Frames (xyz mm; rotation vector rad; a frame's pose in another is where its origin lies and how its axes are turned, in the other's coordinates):
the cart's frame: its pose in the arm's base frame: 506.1 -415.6 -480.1 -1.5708 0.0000 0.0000
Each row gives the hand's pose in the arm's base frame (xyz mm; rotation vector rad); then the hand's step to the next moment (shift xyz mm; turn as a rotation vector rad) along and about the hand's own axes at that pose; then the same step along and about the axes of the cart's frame.
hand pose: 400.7 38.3 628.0 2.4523 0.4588 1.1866
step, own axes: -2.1 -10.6 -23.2 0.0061 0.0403 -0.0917
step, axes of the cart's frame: -21.1 -6.9 12.8 -0.0644 -0.0755 -0.0151
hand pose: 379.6 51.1 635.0 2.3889 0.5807 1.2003
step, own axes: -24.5 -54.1 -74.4 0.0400 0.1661 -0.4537
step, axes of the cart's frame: -84.1 3.4 44.4 -0.3194 -0.3623 -0.0418
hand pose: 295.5 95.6 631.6 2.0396 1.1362 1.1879
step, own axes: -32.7 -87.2 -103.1 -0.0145 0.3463 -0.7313
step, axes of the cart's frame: -134.2 30.6 19.1 -0.5040 -0.6083 -0.1756
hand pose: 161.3 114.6 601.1 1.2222 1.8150 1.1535
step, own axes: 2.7 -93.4 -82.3 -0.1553 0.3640 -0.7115
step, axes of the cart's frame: -105.7 53.1 -39.0 -0.4314 -0.6228 -0.2981
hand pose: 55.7 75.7 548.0 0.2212 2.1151 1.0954
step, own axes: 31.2 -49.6 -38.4 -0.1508 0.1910 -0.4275
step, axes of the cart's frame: -39.9 40.2 -41.2 -0.2132 -0.3834 -0.2225
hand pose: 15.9 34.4 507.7 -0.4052 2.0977 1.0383
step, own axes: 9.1 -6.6 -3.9 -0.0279 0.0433 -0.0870
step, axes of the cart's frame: -4.3 8.8 -6.8 -0.0477 -0.0784 -0.0424
